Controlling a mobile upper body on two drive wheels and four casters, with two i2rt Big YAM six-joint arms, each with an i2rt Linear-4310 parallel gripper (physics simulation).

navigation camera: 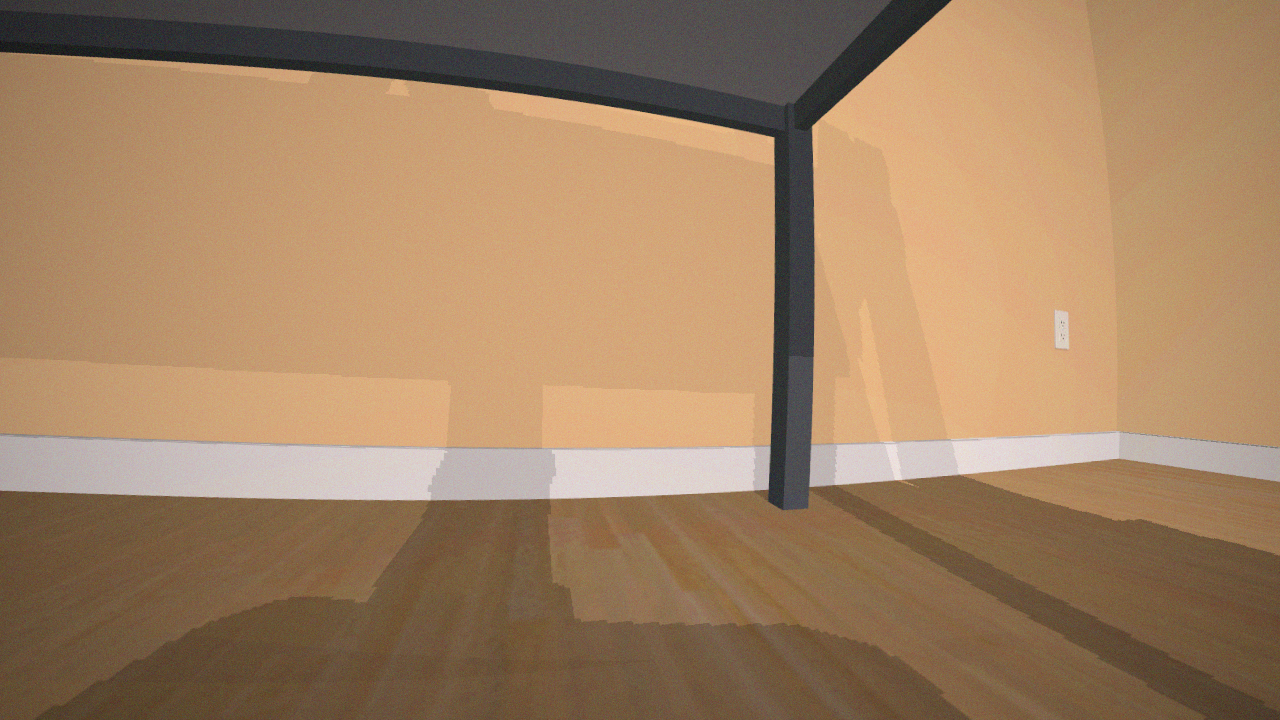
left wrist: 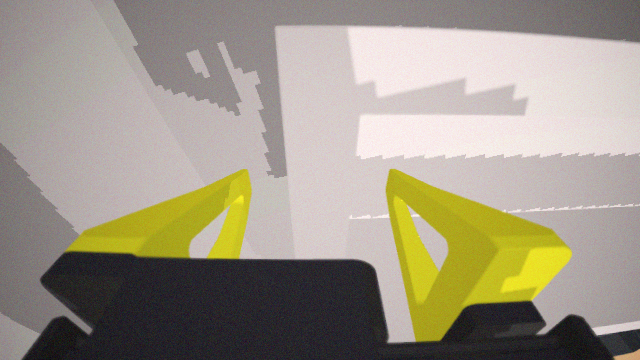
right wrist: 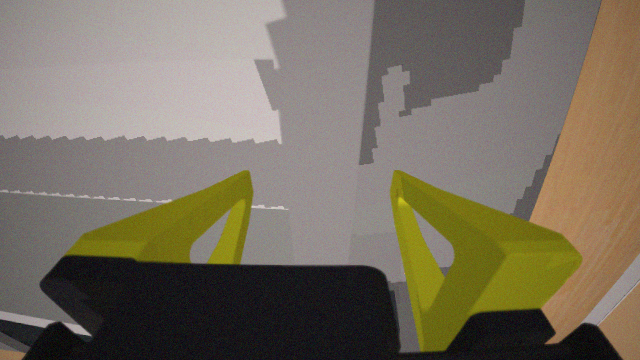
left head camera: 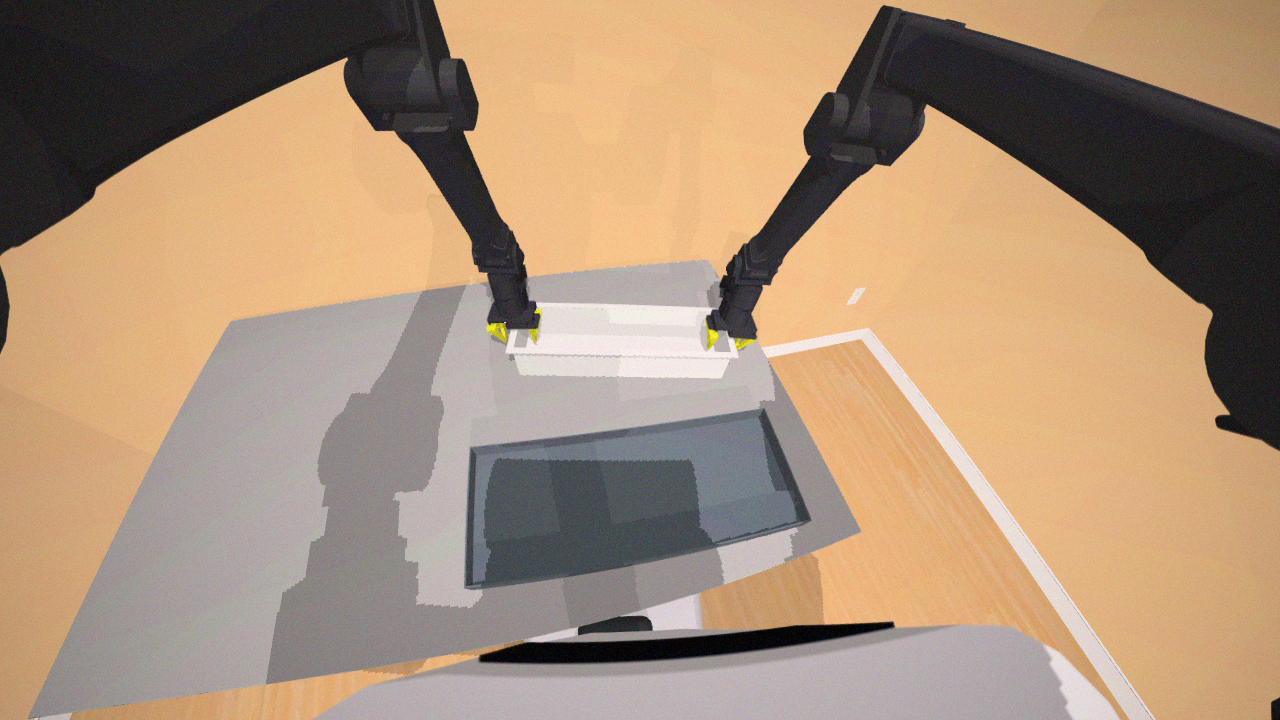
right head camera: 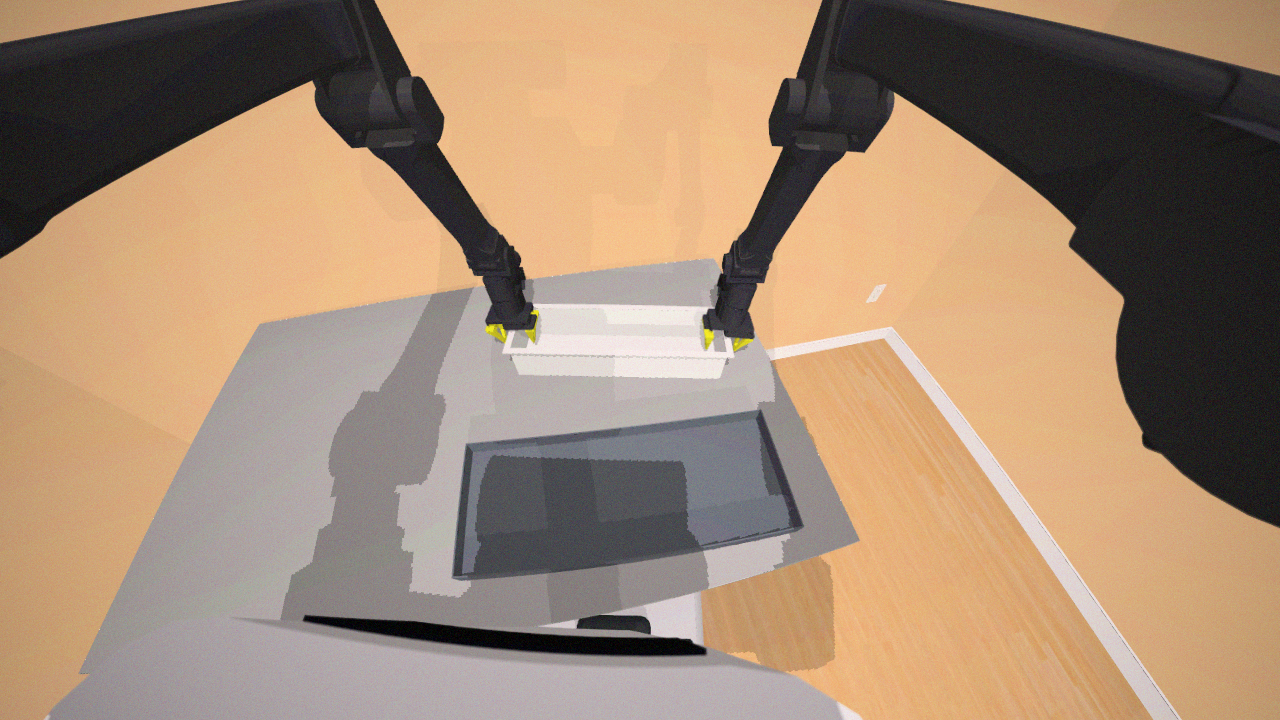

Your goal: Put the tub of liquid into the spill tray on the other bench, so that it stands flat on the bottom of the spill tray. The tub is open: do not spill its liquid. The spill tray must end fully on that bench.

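The white open tub (left head camera: 617, 367) (right head camera: 617, 366) stands upright on the grey bench (left head camera: 205, 402) (right head camera: 241, 402), near its far edge. My left gripper (left head camera: 518, 340) (right head camera: 516, 340) (left wrist: 318, 179) is open at the tub's left end, one finger inside and one outside the rim. My right gripper (left head camera: 726, 347) (right head camera: 724, 347) (right wrist: 321, 181) is open in the same way at the right end. Both wrist views show the end rim between spread fingers, with gaps. The liquid cannot be told apart. The dark spill tray (left head camera: 733, 447) (right head camera: 729, 456) lies on the same bench, nearer my body, turned slightly relative to the tub.
A tan wall (navigation camera: 358, 223) stands behind the bench. The bench's right edge has wooden floor (left head camera: 895, 447) (right head camera: 904, 447) beyond it. A dark bench leg (navigation camera: 793, 313) shows in the navigation view. My grey body front (left head camera: 760, 685) (right head camera: 447, 685) is close to the bench's near edge.
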